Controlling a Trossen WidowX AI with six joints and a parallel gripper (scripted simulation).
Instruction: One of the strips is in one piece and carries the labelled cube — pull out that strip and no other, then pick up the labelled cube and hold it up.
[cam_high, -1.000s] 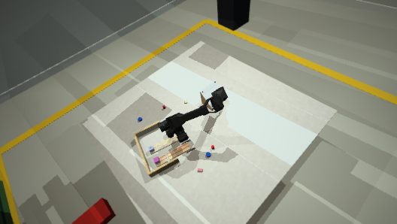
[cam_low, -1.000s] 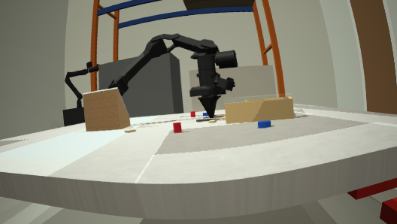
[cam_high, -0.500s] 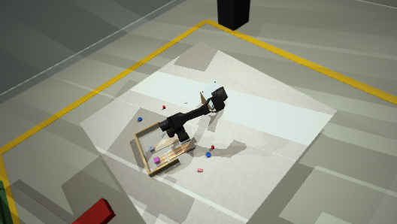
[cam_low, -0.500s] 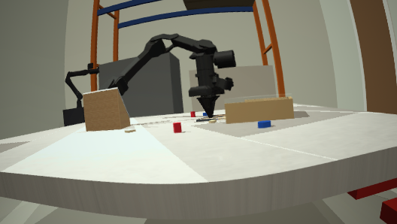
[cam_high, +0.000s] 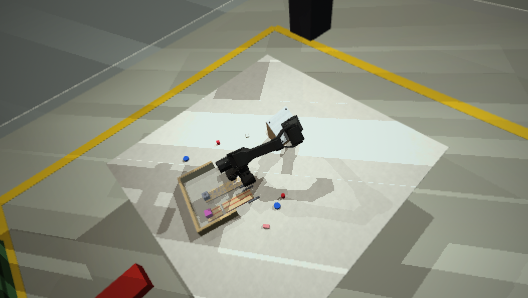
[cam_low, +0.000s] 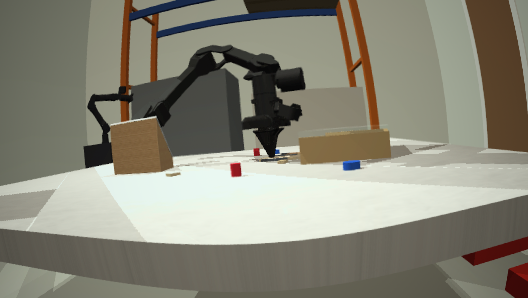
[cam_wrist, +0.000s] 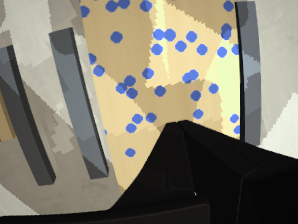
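Right now the pale blue cube marked k is 21 cm ahead of my gripper tip, 5 cm to the right of it and 2 cm above it. Round my gripper tip: pink block: 27 cm to the left, 8 cm ahead; then red-lined strip: 10 cm ahead, 8 cm to the left.
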